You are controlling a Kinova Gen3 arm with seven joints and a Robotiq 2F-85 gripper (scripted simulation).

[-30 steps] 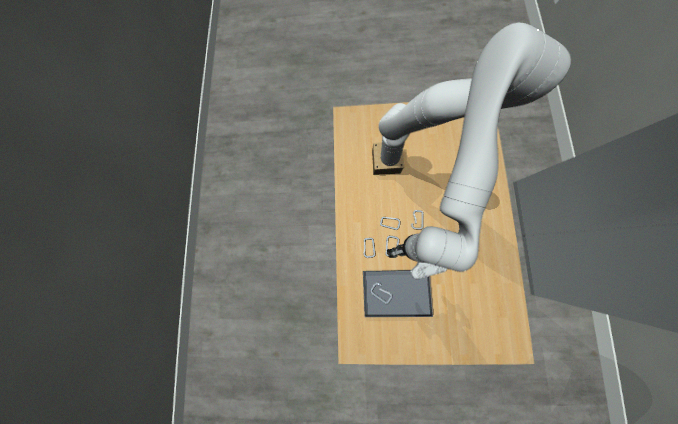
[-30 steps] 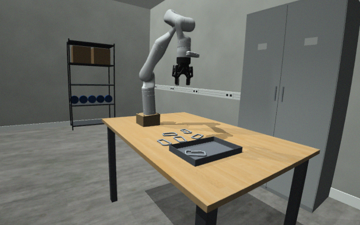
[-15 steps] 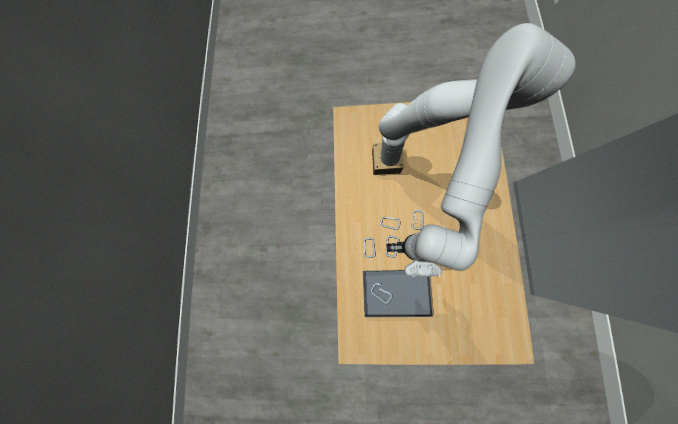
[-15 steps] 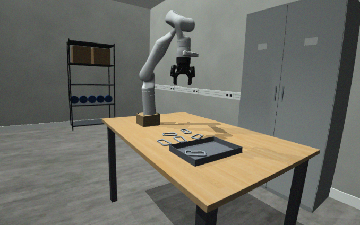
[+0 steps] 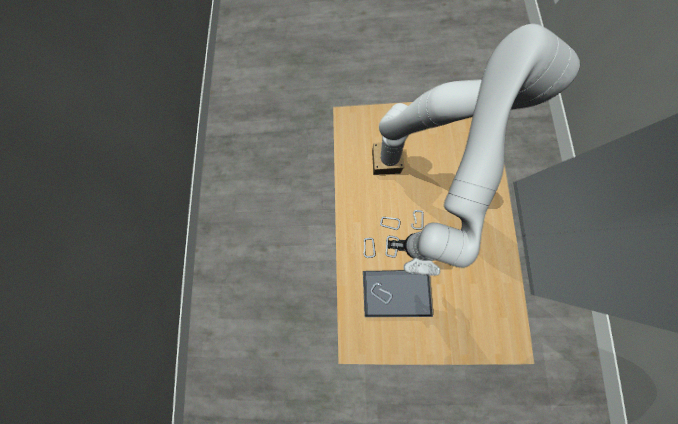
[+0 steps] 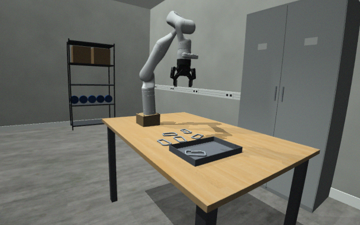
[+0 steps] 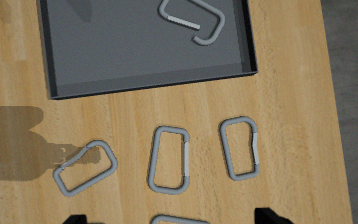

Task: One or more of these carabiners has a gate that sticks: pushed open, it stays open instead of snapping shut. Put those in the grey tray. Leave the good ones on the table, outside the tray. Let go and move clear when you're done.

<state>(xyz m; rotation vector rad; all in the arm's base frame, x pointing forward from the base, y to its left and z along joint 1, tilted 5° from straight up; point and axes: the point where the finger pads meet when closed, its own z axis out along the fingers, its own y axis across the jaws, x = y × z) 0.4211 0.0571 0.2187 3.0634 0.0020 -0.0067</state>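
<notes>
Now: the grey tray 21 cm ahead of my hand, 3 cm to the left of it and 30 cm below it.
</notes>
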